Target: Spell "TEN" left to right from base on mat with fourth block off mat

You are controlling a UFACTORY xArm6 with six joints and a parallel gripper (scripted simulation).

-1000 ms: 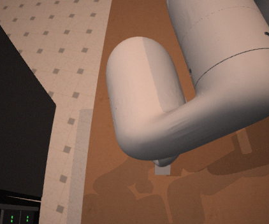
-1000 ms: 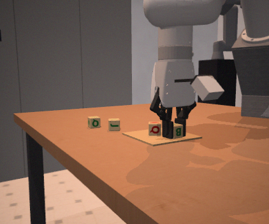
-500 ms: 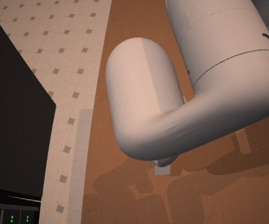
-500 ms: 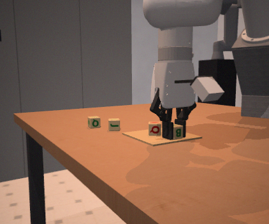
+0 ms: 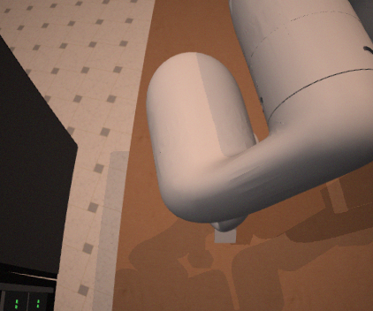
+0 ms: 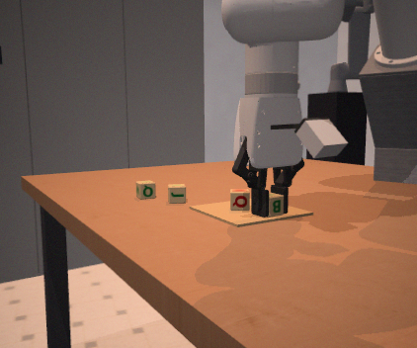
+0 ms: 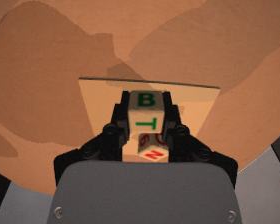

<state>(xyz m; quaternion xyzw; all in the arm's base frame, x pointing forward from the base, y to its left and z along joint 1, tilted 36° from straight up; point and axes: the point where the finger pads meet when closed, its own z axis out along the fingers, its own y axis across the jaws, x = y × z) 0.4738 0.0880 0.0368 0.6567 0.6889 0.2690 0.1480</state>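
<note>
Right now my hand is 10 mm above the T block. From my hand the other things lie so: tan mat: 50 mm to the right, 20 mm below, 10 mm ahead; X block: 170 mm to the right, 70 mm ahead, 10 mm below; E block: 240 mm to the right, 110 mm ahead, 10 mm below.
</note>
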